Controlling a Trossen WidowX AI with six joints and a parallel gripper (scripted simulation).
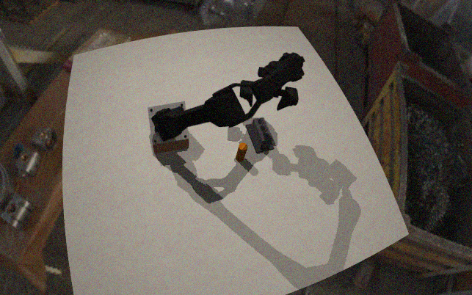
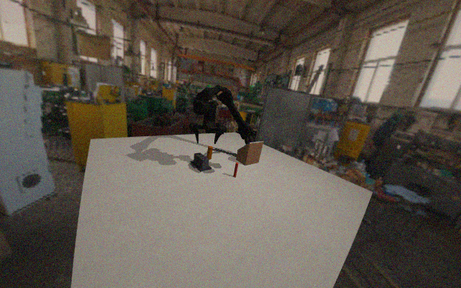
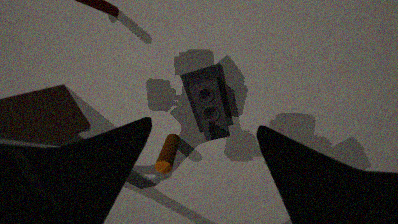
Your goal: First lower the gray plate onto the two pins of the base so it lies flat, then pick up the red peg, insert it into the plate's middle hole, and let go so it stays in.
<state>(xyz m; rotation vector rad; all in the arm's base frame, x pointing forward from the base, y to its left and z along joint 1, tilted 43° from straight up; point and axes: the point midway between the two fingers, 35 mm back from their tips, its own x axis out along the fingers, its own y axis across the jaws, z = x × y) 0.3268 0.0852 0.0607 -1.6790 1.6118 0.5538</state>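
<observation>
The red peg is 120 mm behind my gripper tip, 130 mm to the left of it and 100 mm below it. From my gripper tip the other things lie so: orange cylinder: 80 mm behind, 110 mm to the right, 100 mm below; gray base: 10 mm ahead, 30 mm to the right, 130 mm below; gray plate: 10 mm ahead, 30 mm to the right, 100 mm below.
</observation>
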